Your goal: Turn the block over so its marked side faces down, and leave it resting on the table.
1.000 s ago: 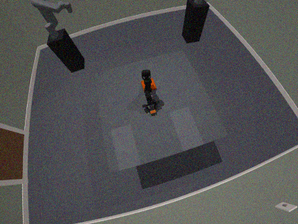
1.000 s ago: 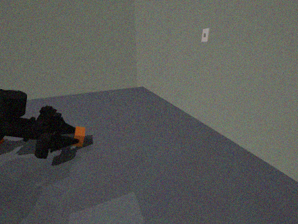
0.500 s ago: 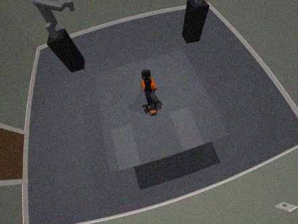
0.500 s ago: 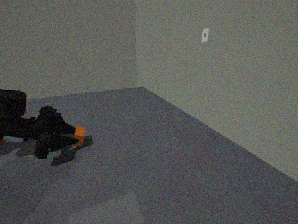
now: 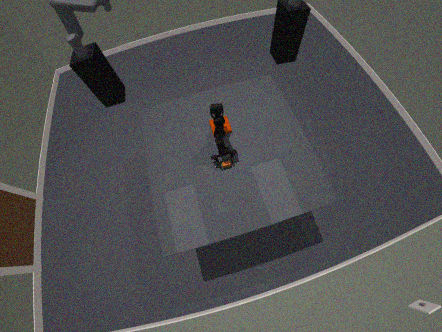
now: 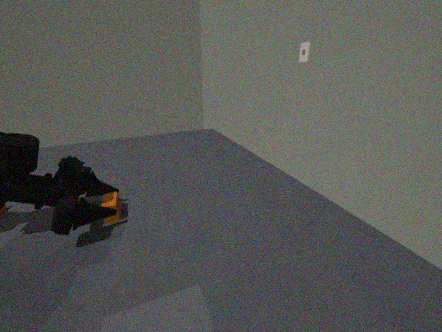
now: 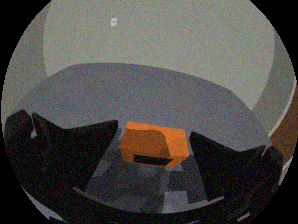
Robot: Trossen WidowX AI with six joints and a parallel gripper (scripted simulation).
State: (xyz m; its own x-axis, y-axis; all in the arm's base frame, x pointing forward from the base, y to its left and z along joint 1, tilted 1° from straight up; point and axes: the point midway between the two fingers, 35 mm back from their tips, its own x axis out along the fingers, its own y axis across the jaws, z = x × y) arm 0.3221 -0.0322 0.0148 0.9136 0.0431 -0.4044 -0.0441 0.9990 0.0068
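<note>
Right now the block is 2 cm behind my gripper tip and 1 cm below it.
</note>
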